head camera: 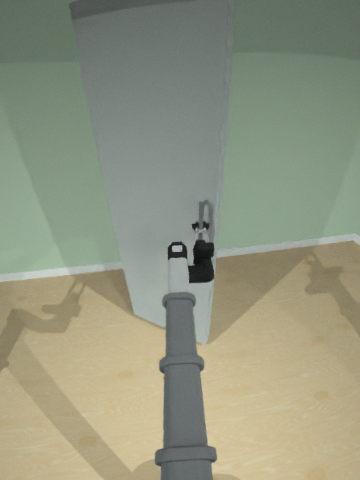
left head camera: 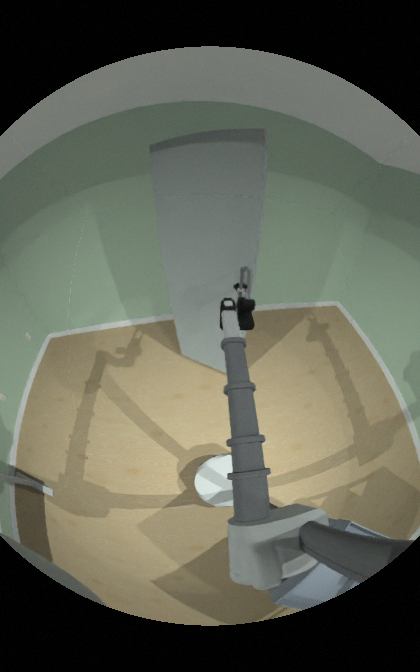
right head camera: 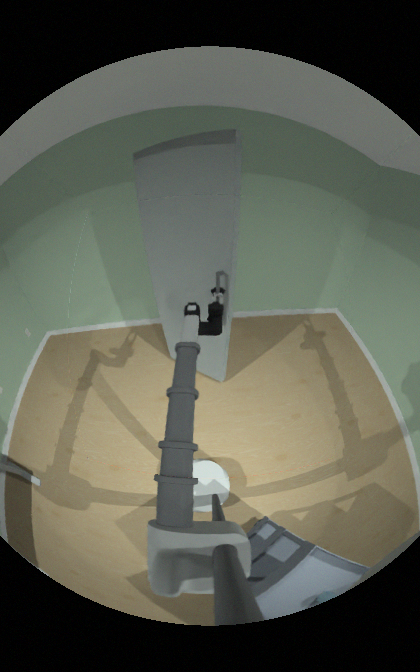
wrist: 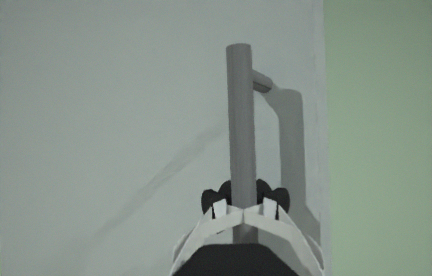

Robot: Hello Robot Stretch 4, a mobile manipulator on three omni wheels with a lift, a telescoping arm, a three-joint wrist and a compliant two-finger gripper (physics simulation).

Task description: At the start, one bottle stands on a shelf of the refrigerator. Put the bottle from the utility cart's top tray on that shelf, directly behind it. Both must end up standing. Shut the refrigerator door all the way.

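Where they show: gripper, fingertip midpoint: [wrist: 244, 196]; robot's base, origin of the base link: [left head camera: 222, 479] [right head camera: 200, 484].
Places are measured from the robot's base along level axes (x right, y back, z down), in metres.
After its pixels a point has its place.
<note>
The refrigerator door [head camera: 155, 125] {y -1.047, x -0.054, z -1.387 m} [left head camera: 210, 215] {y -1.038, x -0.036, z -1.359 m} [right head camera: 190, 220] {y -1.029, x -0.021, z -1.358 m} [wrist: 110, 90] {y -1.044, x -0.047, z -1.125 m} is a tall grey panel with an upright bar handle [head camera: 201, 212] {y -0.885, x 0.110, z -1.088 m} [left head camera: 242, 276] {y -0.884, x 0.113, z -1.081 m} [right head camera: 218, 281] {y -0.885, x 0.115, z -1.077 m} [wrist: 241, 120] {y -0.885, x 0.109, z -1.071 m} near its right edge. My gripper [head camera: 200, 227] {y -0.938, x 0.114, z -1.005 m} [left head camera: 240, 287] {y -0.938, x 0.114, z -1.005 m} [right head camera: 217, 291] {y -0.938, x 0.114, z -1.005 m} [wrist: 244, 196] {y -0.938, x 0.114, z -1.005 m} is shut on the handle, with one black fingertip on each side of the bar. The refrigerator's shelves and the bottle on them do not show. The utility cart's pale tray [right head camera: 300, 575] is at the lower right of the right head view. A teal thing [right head camera: 326, 597] on it is cut off; I cannot tell if it is the bottle.
The telescoping arm [head camera: 185, 400] {y -0.228, x 0.005, z -1.118 m} [left head camera: 245, 425] {y -0.191, x 0.002, z -1.118 m} [right head camera: 180, 420] {y -0.216, x 0.007, z -1.118 m} reaches over the wooden floor [head camera: 280, 400] {y -0.545, x 0.591, z 0.029 m} towards the door. The green wall [head camera: 290, 150] {y -1.978, x 0.999, z -1.038 m} shows on both sides of the door. A white disc [left head camera: 212, 482] {y 0.006, x -0.080, z -0.187 m} [right head camera: 212, 485] {y -0.003, x 0.086, z -0.187 m} is low beside the arm.
</note>
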